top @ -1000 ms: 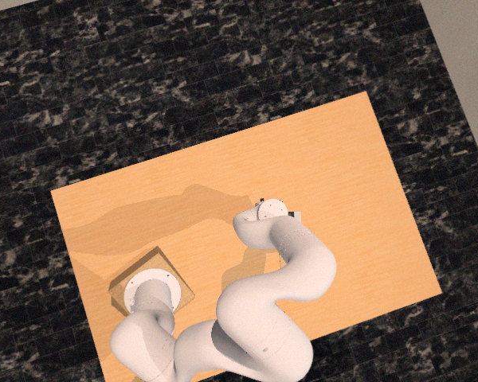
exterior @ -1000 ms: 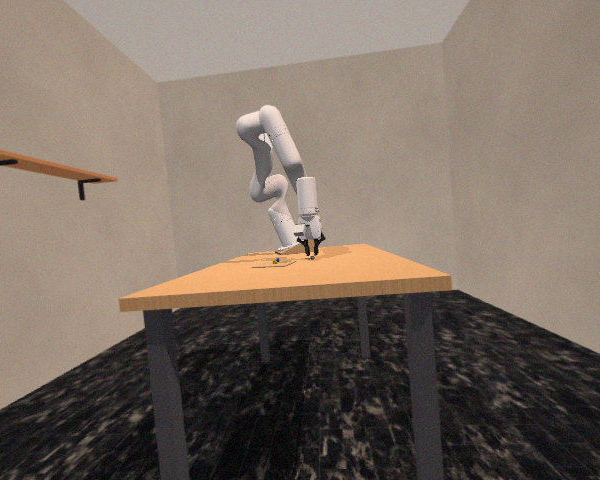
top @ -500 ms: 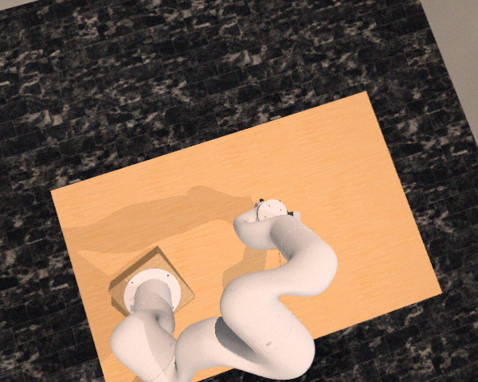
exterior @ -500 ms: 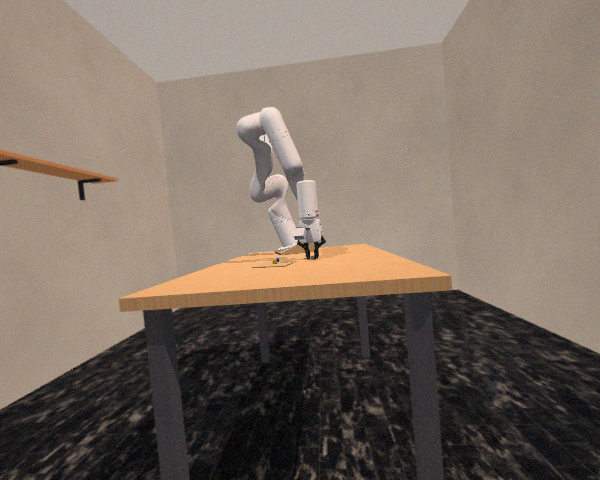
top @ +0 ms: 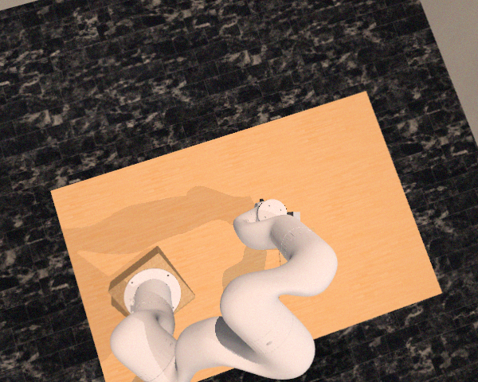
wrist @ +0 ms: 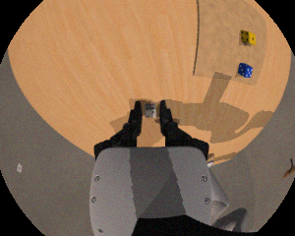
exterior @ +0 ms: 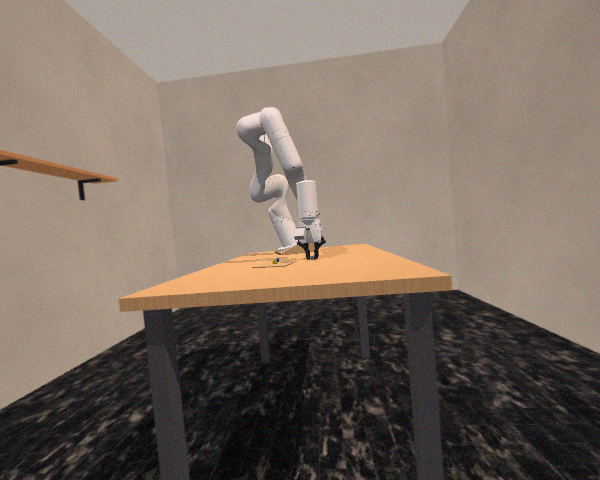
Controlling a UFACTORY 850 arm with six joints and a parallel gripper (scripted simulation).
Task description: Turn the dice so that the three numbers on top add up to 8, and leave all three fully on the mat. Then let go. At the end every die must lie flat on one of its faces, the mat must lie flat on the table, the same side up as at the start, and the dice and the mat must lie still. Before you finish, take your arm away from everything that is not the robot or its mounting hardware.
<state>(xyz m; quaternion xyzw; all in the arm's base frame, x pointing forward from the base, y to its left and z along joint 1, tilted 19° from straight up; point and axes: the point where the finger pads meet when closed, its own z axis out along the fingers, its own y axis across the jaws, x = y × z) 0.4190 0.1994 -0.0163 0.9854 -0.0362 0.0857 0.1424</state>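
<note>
Now: hand 1 cm above the white die. From my hand the other things lie so: tan mat (11 cm ahead, 14 cm to the right, 2 cm below); then blue die (7 cm ahead, 14 cm to the right, 1 cm below); then yellow die (11 cm ahead, 14 cm to the right, 1 cm below).
</note>
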